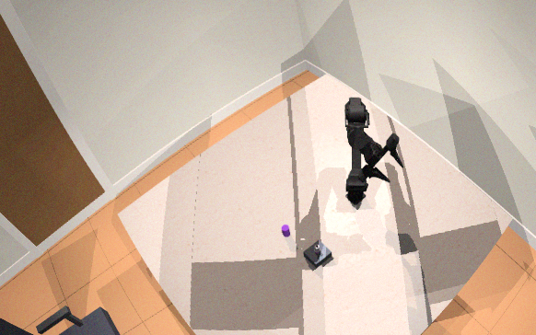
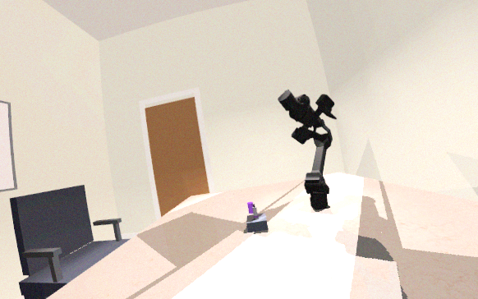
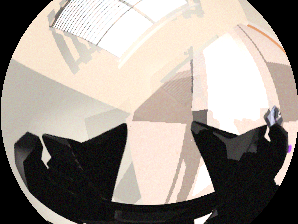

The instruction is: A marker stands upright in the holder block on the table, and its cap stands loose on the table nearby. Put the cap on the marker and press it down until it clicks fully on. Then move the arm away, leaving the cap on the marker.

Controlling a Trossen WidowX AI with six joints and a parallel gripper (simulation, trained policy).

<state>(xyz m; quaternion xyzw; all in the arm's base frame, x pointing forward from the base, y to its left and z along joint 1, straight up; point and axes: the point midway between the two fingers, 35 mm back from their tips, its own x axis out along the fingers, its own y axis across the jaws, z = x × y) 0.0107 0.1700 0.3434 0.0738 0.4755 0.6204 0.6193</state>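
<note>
Right now the purple cap is 31 cm ahead of my gripper tip, 26 cm to the right of it and 30 cm below it. The rest, counted from my gripper tip: grey holder block 28 cm ahead, 10 cm to the right, 31 cm below.
</note>
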